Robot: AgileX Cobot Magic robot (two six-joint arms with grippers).
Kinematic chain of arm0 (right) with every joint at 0, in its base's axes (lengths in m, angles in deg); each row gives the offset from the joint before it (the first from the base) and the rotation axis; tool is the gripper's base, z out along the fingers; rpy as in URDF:
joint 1: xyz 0 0 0.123 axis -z
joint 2: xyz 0 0 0 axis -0.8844 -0.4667 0
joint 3: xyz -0.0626 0.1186 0.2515 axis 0.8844 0.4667 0
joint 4: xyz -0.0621 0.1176 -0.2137 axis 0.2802 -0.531 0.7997
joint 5: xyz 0 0 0 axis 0.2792 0.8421 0.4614
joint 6: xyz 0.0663 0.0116 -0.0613 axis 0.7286 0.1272 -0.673
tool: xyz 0 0 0 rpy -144.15 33.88 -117.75
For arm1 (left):
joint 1: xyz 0 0 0.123 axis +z
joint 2: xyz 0 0 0 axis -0.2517 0.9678 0
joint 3: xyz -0.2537 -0.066 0.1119 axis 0.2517 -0.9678 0
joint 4: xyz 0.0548 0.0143 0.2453 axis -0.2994 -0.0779 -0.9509
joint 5: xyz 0 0 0 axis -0.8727 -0.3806 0.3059
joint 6: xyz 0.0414 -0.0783 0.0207 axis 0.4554 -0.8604 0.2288
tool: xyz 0 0 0 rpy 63.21 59.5 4.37
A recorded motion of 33 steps. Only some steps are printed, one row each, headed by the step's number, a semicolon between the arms.
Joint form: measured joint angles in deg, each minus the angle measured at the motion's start. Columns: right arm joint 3, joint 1, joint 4, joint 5, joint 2, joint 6; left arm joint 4, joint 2, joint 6, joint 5, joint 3, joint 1.
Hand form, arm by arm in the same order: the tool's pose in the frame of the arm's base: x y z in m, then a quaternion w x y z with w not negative. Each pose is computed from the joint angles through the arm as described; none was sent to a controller.
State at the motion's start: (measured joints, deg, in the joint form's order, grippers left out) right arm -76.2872 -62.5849 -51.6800 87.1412 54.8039 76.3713; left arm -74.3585 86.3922 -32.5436 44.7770 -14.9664 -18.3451
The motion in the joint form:
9: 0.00 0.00 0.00 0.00 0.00 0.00; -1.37 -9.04 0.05 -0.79 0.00 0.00
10: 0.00 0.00 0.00 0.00 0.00 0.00; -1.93 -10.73 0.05 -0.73 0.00 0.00
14: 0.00 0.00 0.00 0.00 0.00 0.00; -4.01 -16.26 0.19 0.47 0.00 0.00
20: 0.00 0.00 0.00 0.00 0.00 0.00; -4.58 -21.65 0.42 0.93 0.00 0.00
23: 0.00 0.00 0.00 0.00 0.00 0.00; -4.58 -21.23 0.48 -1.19 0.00 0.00
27: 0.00 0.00 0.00 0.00 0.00 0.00; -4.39 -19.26 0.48 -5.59 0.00 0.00
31: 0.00 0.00 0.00 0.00 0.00 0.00; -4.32 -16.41 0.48 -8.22 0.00 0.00
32: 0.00 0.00 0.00 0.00 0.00 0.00; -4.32 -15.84 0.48 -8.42 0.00 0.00
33: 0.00 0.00 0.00 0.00 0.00 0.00; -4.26 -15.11 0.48 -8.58 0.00 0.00
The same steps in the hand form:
9: 0.0529 0.0012 0.1725 0.59750 -0.01919 0.80163 -0.00441; 0.3524 -0.0276 0.2676 0.34620 0.10918 0.93175 -0.00855
10: 0.0529 0.0012 0.1725 0.59750 -0.01919 0.80163 -0.00441; 0.3481 -0.0269 0.2779 0.36023 0.11203 0.92610 -0.00404
14: 0.0529 0.0012 0.1725 0.59750 -0.01919 0.80163 -0.00441; 0.3329 -0.0242 0.3122 0.41325 0.12205 0.90228 0.01439
20: 0.0529 0.0012 0.1725 0.59750 -0.01919 0.80163 -0.00441; 0.3141 -0.0225 0.3432 0.45871 0.12420 0.87957 0.02266
23: 0.0529 0.0012 0.1725 0.59750 -0.01919 0.80163 -0.00441; 0.3137 -0.0226 0.3382 0.43900 0.12646 0.88930 0.02095
27: 0.0529 0.0012 0.1725 0.59750 -0.01919 0.80163 -0.00441; 0.3162 -0.0232 0.3221 0.38875 0.12949 0.91208 0.01481
31: 0.0529 0.0012 0.1725 0.59750 -0.01919 0.80163 -0.00441; 0.3226 -0.0239 0.3034 0.34449 0.13182 0.92943 0.01036
32: 0.0529 0.0012 0.1725 0.59750 -0.01919 0.80163 -0.00441; 0.3241 -0.0240 0.2999 0.33820 0.13211 0.93170 0.00984
33: 0.0529 0.0012 0.1725 0.59750 -0.01919 0.80163 -0.00441; 0.3261 -0.0242 0.2956 0.33094 0.13212 0.93432 0.00882

